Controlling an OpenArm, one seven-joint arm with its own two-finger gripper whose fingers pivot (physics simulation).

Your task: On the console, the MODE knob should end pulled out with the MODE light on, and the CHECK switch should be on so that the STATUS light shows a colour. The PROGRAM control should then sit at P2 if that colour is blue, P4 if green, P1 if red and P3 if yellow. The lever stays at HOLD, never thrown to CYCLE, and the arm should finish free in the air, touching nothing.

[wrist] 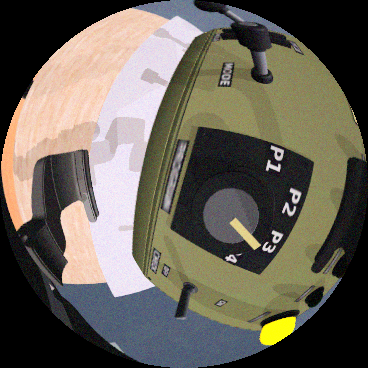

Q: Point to an olive console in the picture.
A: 217, 111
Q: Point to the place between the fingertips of my gripper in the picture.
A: At 183, 204
